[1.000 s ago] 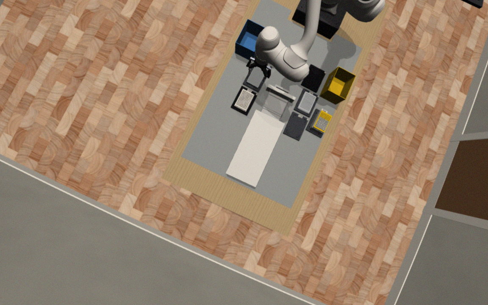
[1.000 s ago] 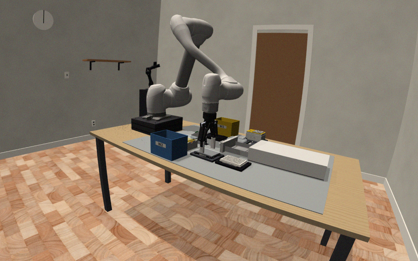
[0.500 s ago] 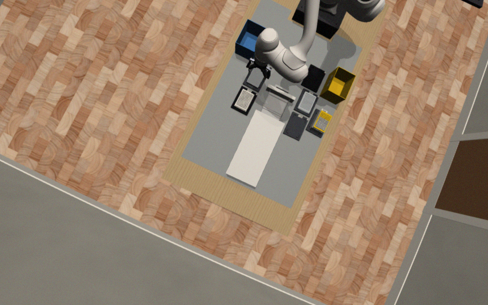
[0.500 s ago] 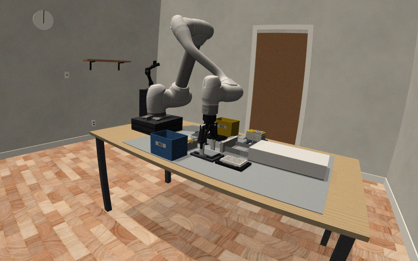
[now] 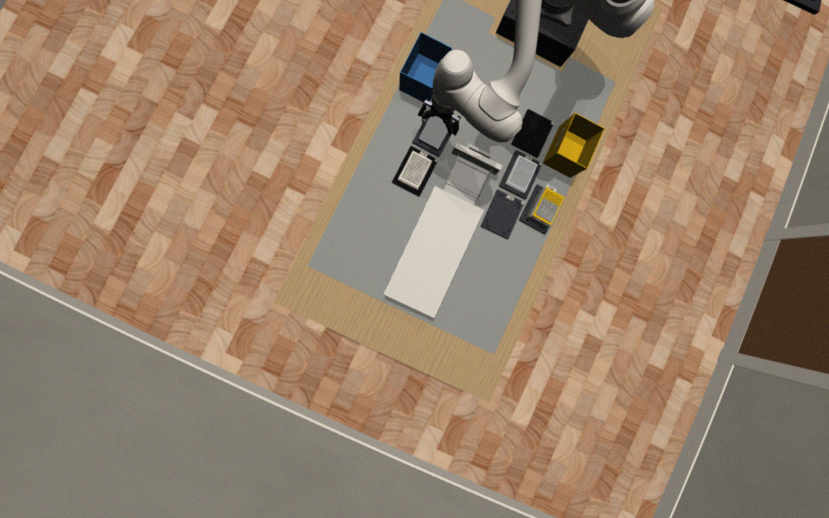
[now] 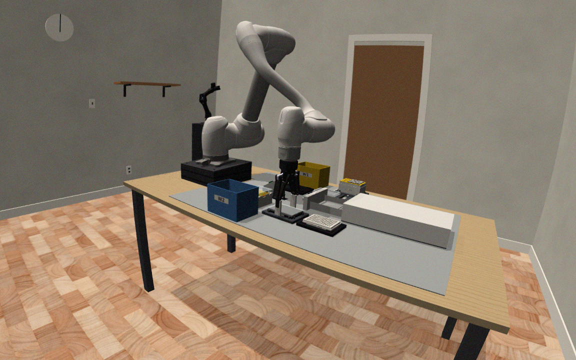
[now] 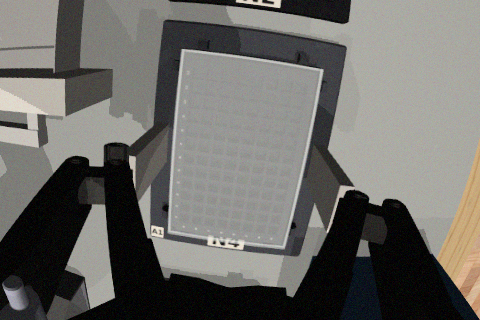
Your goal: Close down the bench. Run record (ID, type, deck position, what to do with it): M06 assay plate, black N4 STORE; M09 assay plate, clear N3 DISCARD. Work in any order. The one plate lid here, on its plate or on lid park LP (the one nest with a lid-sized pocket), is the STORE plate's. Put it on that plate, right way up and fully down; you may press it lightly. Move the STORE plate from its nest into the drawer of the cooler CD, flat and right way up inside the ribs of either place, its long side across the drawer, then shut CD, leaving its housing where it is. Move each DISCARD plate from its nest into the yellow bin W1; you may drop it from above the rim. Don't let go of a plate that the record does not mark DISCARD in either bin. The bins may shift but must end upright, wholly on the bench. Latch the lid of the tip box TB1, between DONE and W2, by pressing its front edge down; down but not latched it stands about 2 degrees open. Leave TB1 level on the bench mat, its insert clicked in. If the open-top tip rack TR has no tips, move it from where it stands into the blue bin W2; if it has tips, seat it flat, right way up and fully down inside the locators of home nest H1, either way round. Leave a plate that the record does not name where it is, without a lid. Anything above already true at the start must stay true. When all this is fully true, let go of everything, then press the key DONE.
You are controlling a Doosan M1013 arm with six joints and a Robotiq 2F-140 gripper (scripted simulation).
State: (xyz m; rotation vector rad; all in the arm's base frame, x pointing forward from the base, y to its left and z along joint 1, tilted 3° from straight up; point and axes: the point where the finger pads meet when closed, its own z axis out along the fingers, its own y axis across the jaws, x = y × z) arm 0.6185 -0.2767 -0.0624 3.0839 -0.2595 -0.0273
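The grey plate lid lies 10 mm below my hand. Round my hand: white plate (180 mm ahead, 30 mm to the right, 20 mm below); blue bin W2 (200 mm behind, 110 mm to the right); insert (170 mm behind, 50 mm to the left, 10 mm above).
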